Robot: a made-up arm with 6 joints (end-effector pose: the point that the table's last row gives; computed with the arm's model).
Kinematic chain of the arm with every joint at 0, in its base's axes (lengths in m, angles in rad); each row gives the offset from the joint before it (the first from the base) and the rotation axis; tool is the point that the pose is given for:
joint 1: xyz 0 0 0.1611 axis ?
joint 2: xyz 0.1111 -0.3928 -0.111 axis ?
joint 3: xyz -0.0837 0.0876 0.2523 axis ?
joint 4: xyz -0.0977 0 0.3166 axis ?
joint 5: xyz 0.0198 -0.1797 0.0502 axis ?
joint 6: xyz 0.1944 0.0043 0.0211 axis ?
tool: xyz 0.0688 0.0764 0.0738
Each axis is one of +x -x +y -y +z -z.
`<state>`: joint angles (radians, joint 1 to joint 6).
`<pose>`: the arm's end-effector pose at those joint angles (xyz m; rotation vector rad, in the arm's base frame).
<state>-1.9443 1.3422 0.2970 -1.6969 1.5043 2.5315</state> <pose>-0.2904 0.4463 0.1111 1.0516 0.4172 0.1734</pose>
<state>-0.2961 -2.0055 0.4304 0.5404 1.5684 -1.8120</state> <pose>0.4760 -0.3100 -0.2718 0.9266 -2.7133 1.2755</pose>
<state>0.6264 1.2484 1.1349 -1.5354 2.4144 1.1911</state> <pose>-0.1339 -0.2113 -0.0690 -0.3088 0.1693 -0.4207</pose>
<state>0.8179 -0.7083 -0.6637 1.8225 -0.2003 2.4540</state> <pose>0.5252 0.1821 0.6757 -1.6136 -1.2201 0.7942</pose>
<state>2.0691 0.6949 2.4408 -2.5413 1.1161 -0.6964</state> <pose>-0.3302 -0.2041 0.4784 -0.3083 -1.5403 2.0477</pose>
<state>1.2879 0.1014 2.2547 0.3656 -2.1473 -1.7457</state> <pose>-0.1718 0.1005 -0.1355 -0.7820 1.9652 0.8865</pose>
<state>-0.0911 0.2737 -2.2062 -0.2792 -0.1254 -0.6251</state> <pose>0.2049 -0.5618 -0.2244 2.8947 0.0958 -0.0174</pose>
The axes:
joint 1: -x
joint 2: -y
joint 3: -x
joint 4: +z
joint 5: +y
joint 6: -x

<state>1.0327 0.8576 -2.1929 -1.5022 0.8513 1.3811</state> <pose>-0.0823 -0.4105 0.2918 -0.1715 1.2015 0.8483</pose>
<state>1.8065 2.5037 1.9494 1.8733 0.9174 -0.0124</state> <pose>0.2904 -0.0896 0.3942 -2.2768 -0.8387 -1.4948</pose>
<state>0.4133 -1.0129 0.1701 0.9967 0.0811 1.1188</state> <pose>0.5916 0.0069 0.3196 -0.9118 0.6909 1.3765</pose>
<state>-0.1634 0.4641 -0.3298 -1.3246 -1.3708 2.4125</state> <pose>-0.5183 -0.7473 0.4723 -1.6612 1.2470 -2.0711</pose>
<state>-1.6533 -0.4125 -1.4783 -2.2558 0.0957 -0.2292</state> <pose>-0.2508 -0.1392 -0.6218 -0.6982 -2.9356 0.2936</pose>
